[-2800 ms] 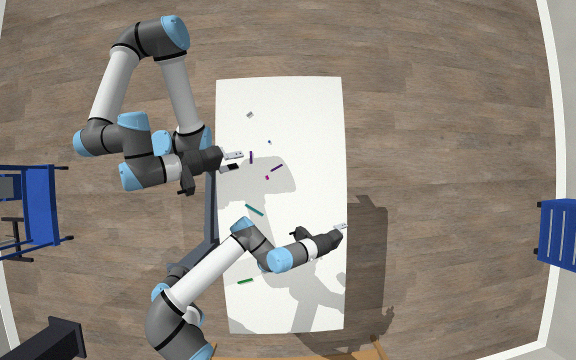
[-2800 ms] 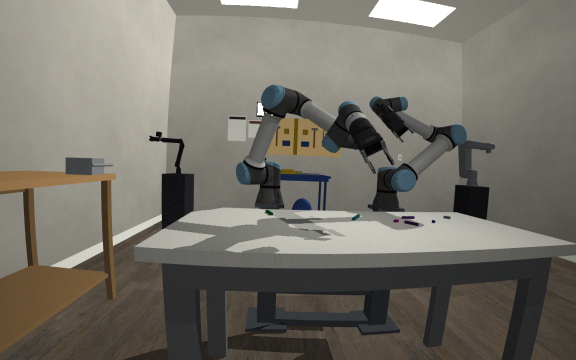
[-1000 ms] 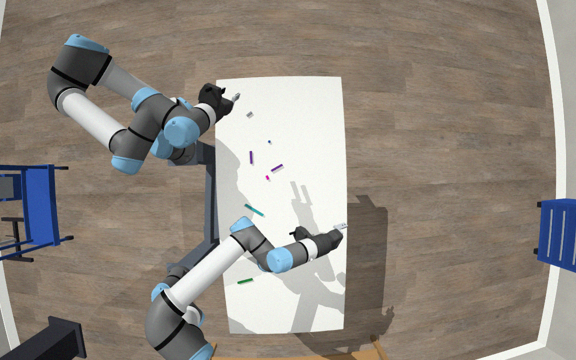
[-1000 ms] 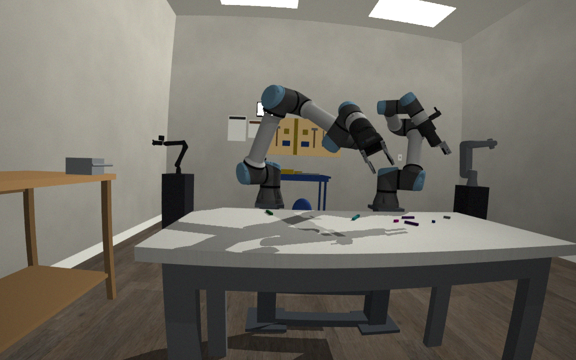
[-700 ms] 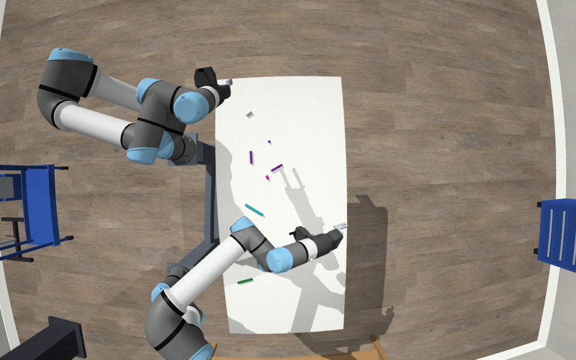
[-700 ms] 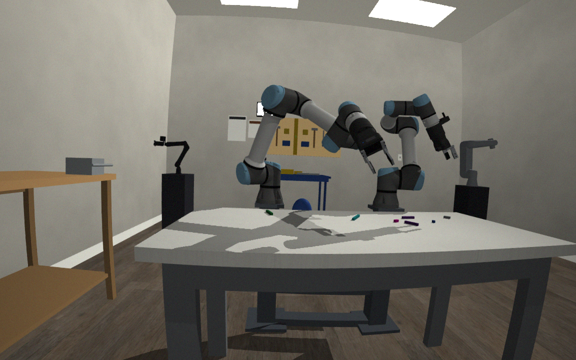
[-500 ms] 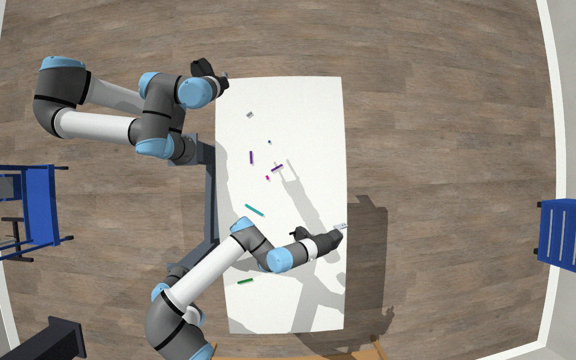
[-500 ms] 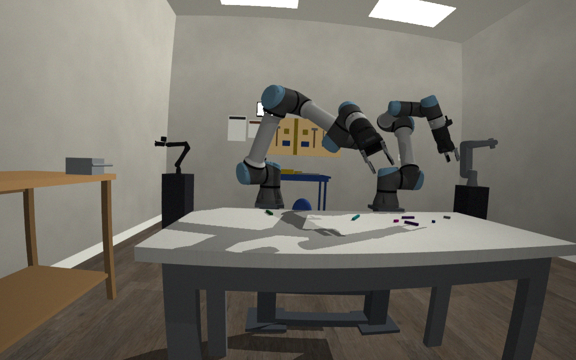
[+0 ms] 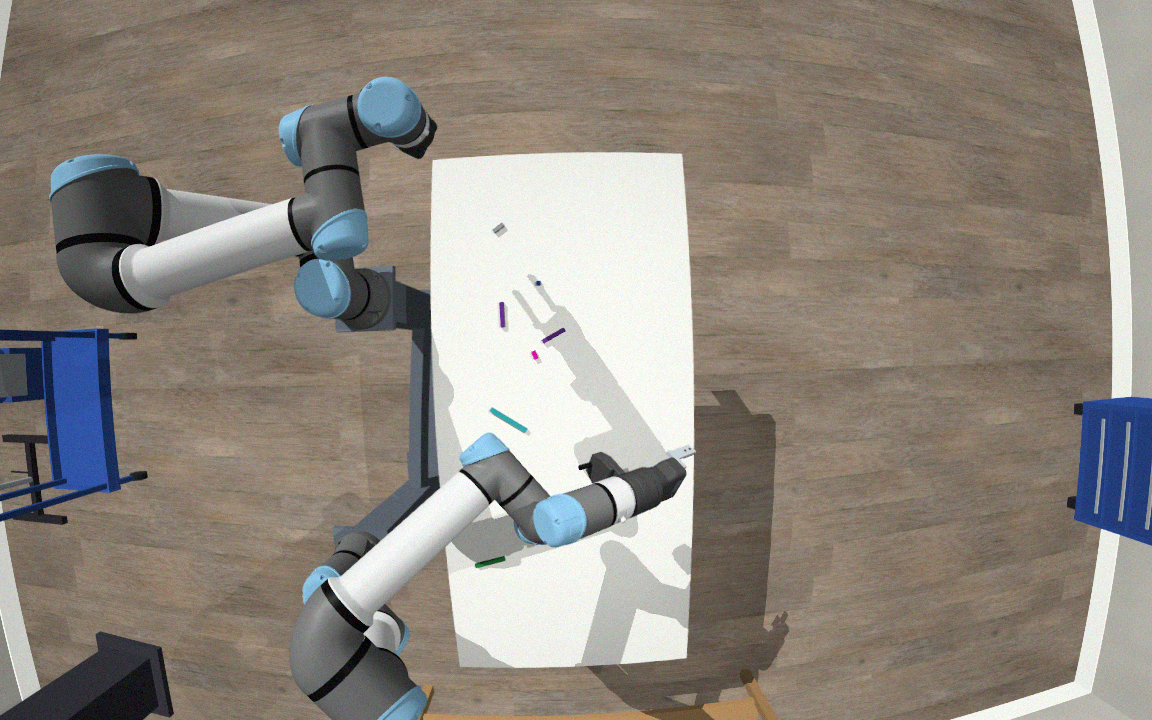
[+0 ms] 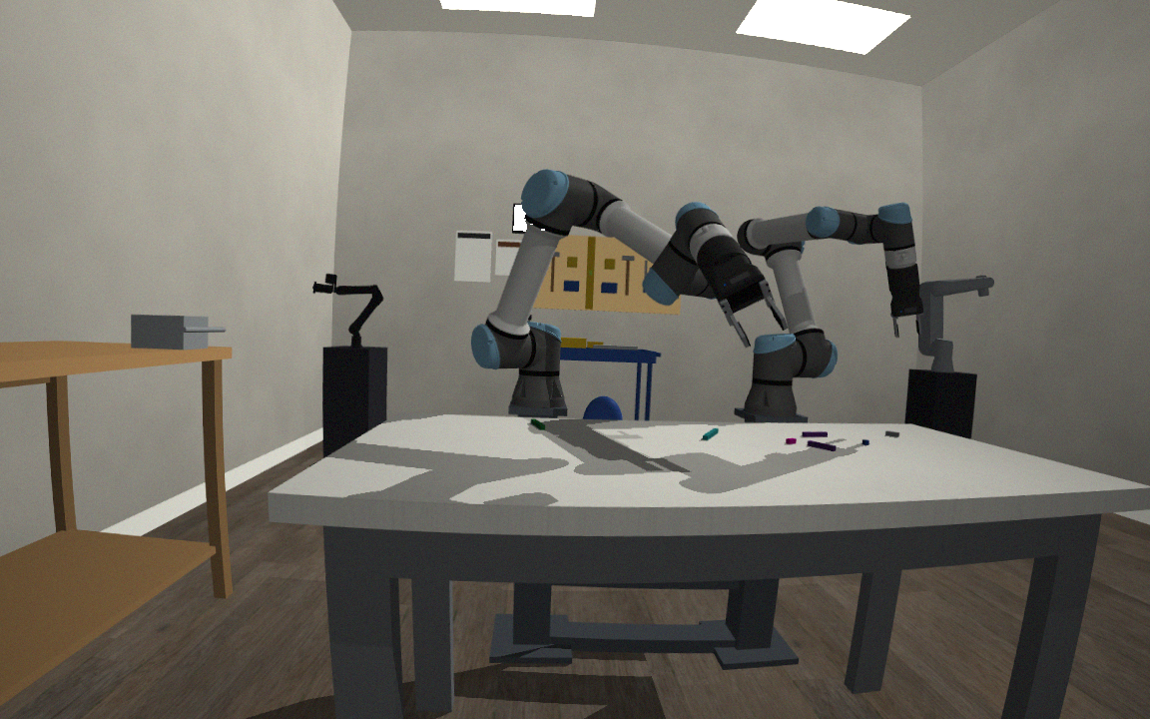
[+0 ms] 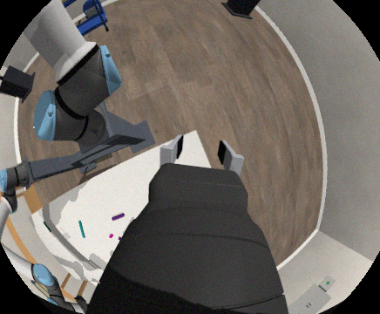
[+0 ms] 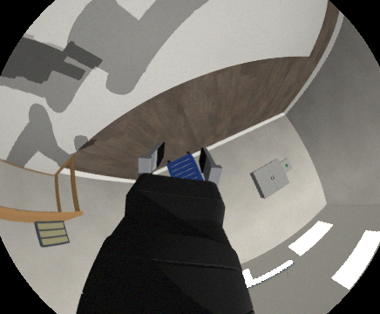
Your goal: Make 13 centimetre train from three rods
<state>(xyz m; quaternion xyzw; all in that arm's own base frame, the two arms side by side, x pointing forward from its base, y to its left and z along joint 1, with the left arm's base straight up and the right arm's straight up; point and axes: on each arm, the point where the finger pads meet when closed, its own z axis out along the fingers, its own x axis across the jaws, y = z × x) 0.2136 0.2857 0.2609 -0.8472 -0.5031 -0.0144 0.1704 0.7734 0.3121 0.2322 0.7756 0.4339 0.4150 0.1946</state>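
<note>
Right now my right hand is 300 mm past the magenta rod, 190 mm to the right of it and 230 mm above it. Also, from my right hand: blue rod: 300 mm behind, 360 mm to the left, 230 mm below; green rod: 400 mm behind, 340 mm to the right, 230 mm below; turquoise rod: 360 mm behind, 30 mm to the left, 230 mm below.
</note>
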